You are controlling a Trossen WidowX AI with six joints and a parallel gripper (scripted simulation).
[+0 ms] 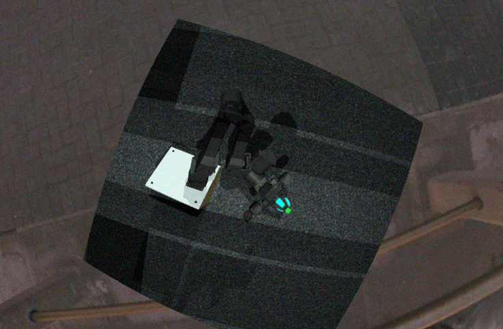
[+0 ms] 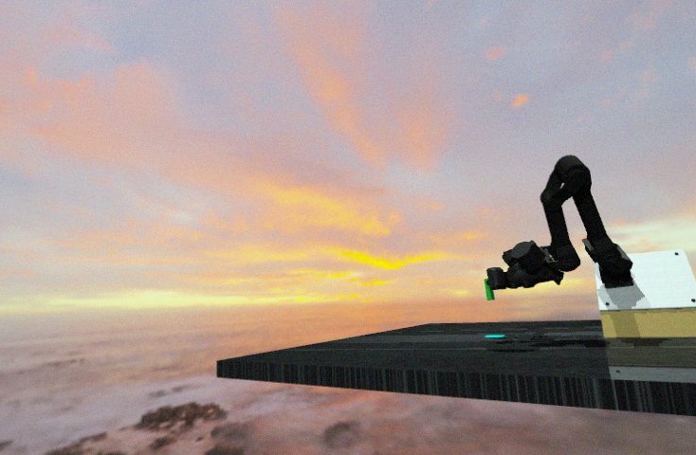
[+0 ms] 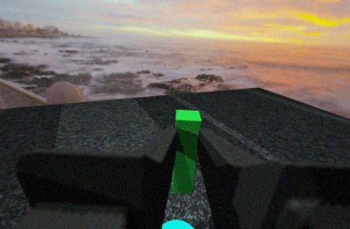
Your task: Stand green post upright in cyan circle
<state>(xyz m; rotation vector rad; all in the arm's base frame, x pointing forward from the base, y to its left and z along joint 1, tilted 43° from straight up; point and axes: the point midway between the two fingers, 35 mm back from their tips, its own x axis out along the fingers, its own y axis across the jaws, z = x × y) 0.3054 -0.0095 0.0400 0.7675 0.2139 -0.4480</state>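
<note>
My gripper tip is now 160 mm above the cyan circle. Also, from my gripper tip: green post 20 mm below.
</note>
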